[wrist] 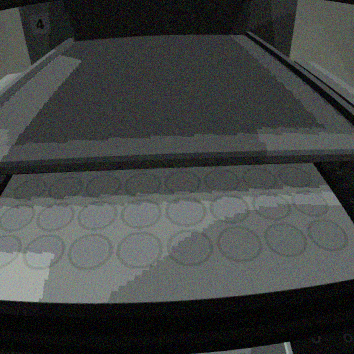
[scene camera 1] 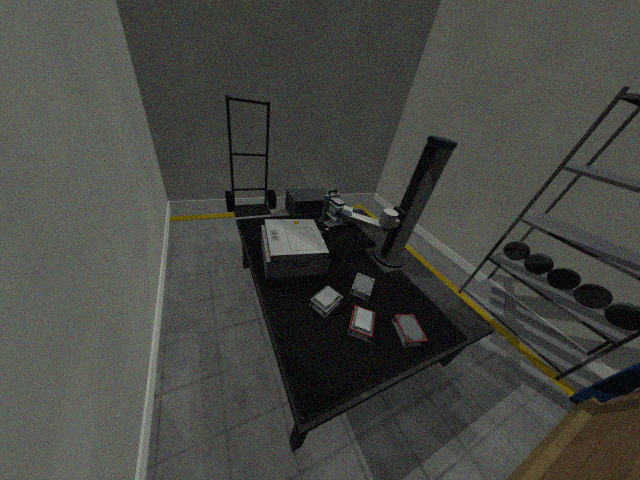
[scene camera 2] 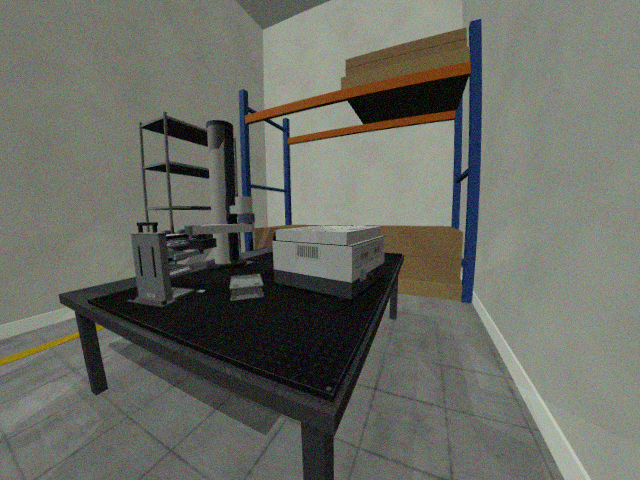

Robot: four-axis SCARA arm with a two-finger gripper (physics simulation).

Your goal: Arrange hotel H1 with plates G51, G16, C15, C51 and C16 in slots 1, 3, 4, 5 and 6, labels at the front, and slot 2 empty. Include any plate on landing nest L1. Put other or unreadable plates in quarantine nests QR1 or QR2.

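Frame: origin at the arm's base, x ahead, y left, z up, level; millimetres.
Where they show: arm's base, origin of the base link: [scene camera 1: 388,257] [scene camera 2: 227,264].
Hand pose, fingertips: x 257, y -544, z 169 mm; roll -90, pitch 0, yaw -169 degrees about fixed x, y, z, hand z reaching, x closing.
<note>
Each offset is from my fingertips to the top centre of the thing. "spot": to the spot under its first point.
The hotel H1 [scene camera 1: 326,207] [scene camera 2: 149,266] stands at the far end of the table. In the wrist view a clear plate with rows of round wells @[spot: 67 mm left, 18 mm back, 2 mm down] [wrist: 190,212] and a dark front edge lies below a grey shelf @[15 mm left, 2 mm back, 12 mm up] [wrist: 165,95]; a number 4 shows at the upper left. Its label is unreadable. My gripper [scene camera 1: 339,205] [scene camera 2: 192,240] is at the hotel's front, around mid-height, partly open with no grip visible; its fingertips are hard to make out. One red-edged nest @[spot: 1029 mm left, 387 mm ahead, 152 mm down] [scene camera 1: 354,333] bears a pale plate @[998 mm left, 325 mm ahead, 92 mm down] [scene camera 1: 363,317]. Another red-edged nest @[1122 mm left, 91 mm ahead, 100 mm down] [scene camera 1: 409,328] looks bare.
A pale plate @[806 mm left, 450 mm ahead, 92 mm down] [scene camera 1: 327,296] sits on a nest left of a grey nest @[773 mm left, 169 mm ahead, 96 mm down] [scene camera 1: 362,284]. A large white instrument @[439 mm left, 532 mm ahead, 90 mm up] [scene camera 1: 294,240] [scene camera 2: 315,260] stands beside the hotel. The arm's column [scene camera 1: 413,206] [scene camera 2: 219,180] rises at the table's side.
</note>
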